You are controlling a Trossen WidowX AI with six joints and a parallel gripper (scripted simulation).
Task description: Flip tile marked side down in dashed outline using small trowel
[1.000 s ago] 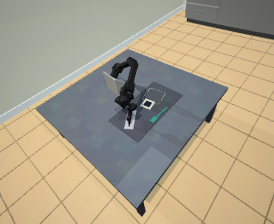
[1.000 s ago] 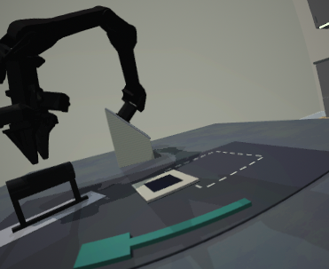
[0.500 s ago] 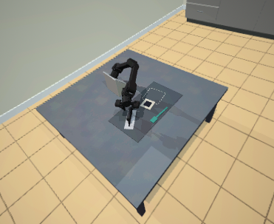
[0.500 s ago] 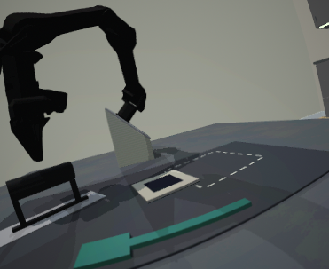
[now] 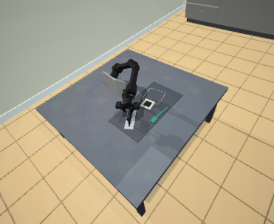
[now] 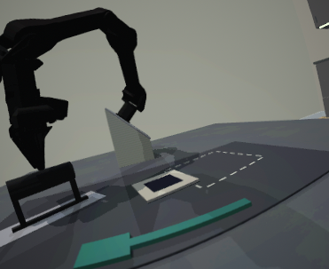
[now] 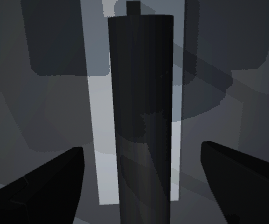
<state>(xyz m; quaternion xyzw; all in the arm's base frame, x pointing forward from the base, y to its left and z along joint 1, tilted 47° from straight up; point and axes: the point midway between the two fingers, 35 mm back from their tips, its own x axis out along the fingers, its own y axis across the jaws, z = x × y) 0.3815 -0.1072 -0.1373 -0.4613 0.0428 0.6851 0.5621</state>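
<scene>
My gripper tip is now 10 mm past the black handled tool, 20 mm to the right of it and 50 mm above it. From my gripper tip the other things lie so: dark mat 20 mm ahead, 190 mm to the left, 110 mm below; teal trowel 160 mm ahead, 180 mm to the left, 90 mm below; white tile 220 mm to the left, 90 mm below.
</scene>
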